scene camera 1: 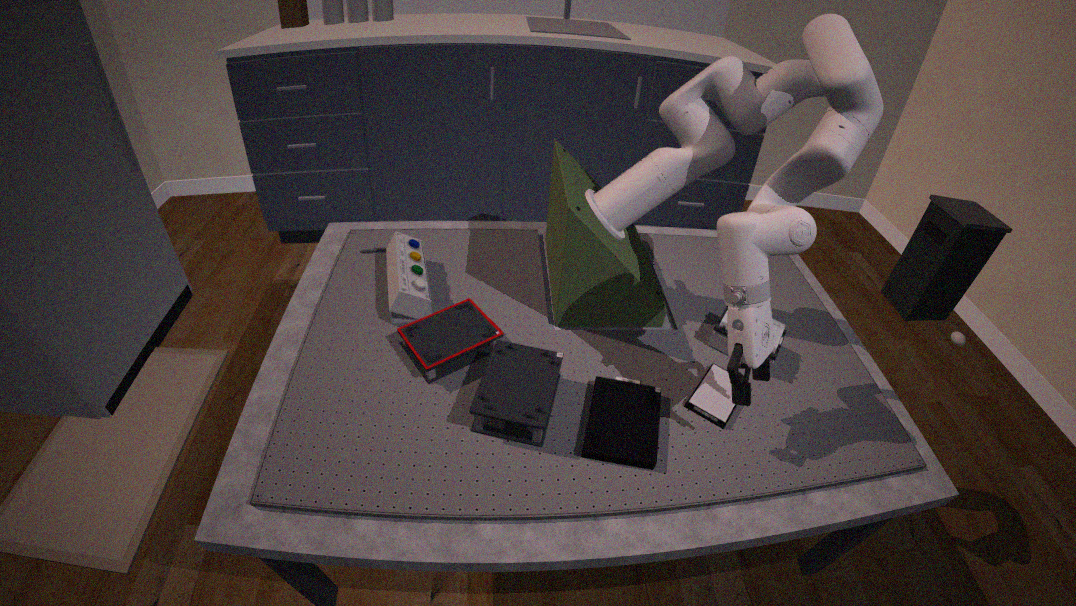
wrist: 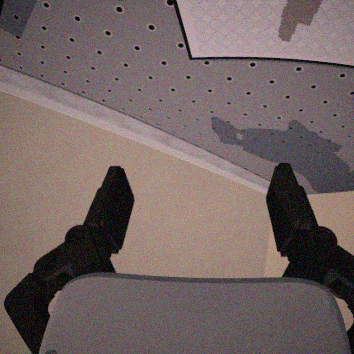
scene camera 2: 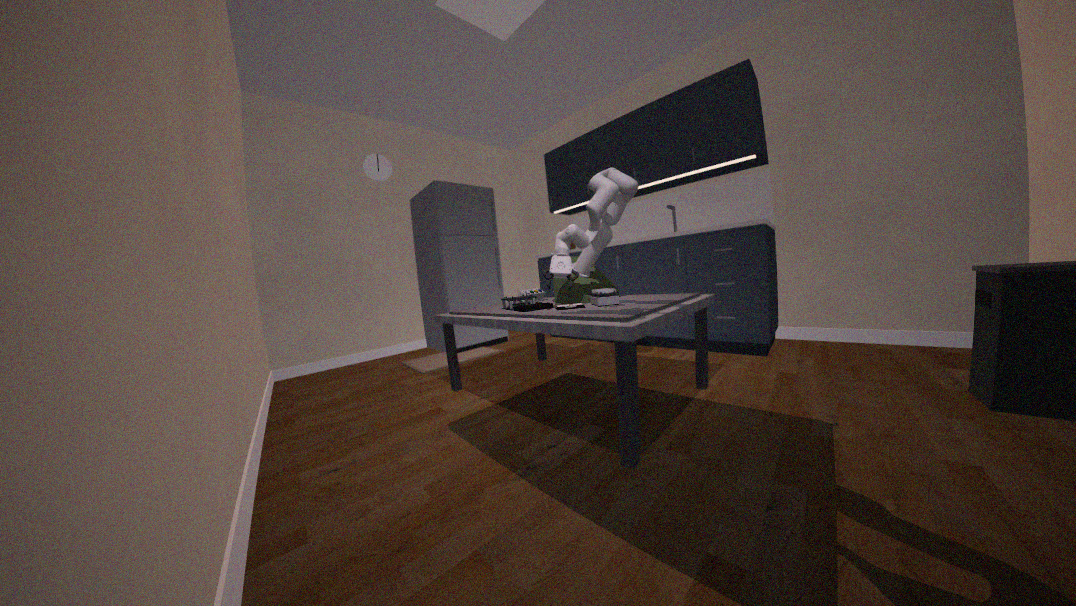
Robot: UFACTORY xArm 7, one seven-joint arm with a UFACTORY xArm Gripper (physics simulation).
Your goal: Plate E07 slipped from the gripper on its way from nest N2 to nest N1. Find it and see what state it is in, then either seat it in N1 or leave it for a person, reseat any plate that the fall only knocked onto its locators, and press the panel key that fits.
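Frame: origin at the arm's base, x ahead, y right, z down, level; centimetres.
Where they show: gripper, fingertip midpoint: (scene camera 1: 751,391) (wrist: 198,181) (scene camera 2: 559,288); arm's base at its link origin: (scene camera 1: 603,215) (scene camera 2: 579,270).
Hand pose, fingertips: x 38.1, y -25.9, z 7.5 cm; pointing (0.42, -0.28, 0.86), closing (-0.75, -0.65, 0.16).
Note:
Things, the pixels of their top centre, and the offset from my fingertips. "spot": a spot on its surface instead. Level surfaces: height alone.
- pale plate with a dark edge, top centre: (wrist: 291,2) (scene camera 1: 719,391) (scene camera 2: 569,305) dx -6.8, dy +1.9, dz +8.3 cm
- red-edged dark unit at its top centre: (scene camera 1: 449,329) (scene camera 2: 522,297) dx -13.2, dy +53.2, dz +5.2 cm
- dark grey unit at its top centre: (scene camera 1: 519,376) (scene camera 2: 518,295) dx -1.7, dy +39.0, dz +2.9 cm
- black unit at its top centre: (scene camera 1: 625,415) (scene camera 2: 532,303) dx +1.1, dy +20.7, dz +7.1 cm
- key panel at its top centre: (scene camera 1: 404,257) (scene camera 2: 531,289) dx -28.9, dy +66.3, dz +1.4 cm
- pale object at a spot on its surface: (scene camera 1: 775,331) spot: dx -20.7, dy -12.6, dz +4.3 cm
- pegboard at its surface level: dz +9.7 cm
A pale plate with a dark edge (scene camera 1: 708,392) (scene camera 2: 570,306) (wrist: 230,32) lies on the pegboard at the right; its top shows rows of circles in the wrist view. No label on it is readable. My gripper (scene camera 1: 751,385) (wrist: 198,181) is open and empty, above and beside this plate. A red-edged dark unit (scene camera 1: 450,332), a dark grey unit (scene camera 1: 519,380) and a black unit (scene camera 1: 623,421) stand in a row to the left; I cannot tell which nest is which. The key panel (scene camera 1: 405,295) has blue, yellow, green and white keys.
Another pale object (scene camera 1: 775,331) (scene camera 2: 604,298) stands behind the gripper, partly hidden by it. The green arm mount (scene camera 1: 583,271) rises at the back middle of the pegboard (scene camera 1: 361,459). A dark bin (scene camera 1: 941,263) stands on the floor at the right.

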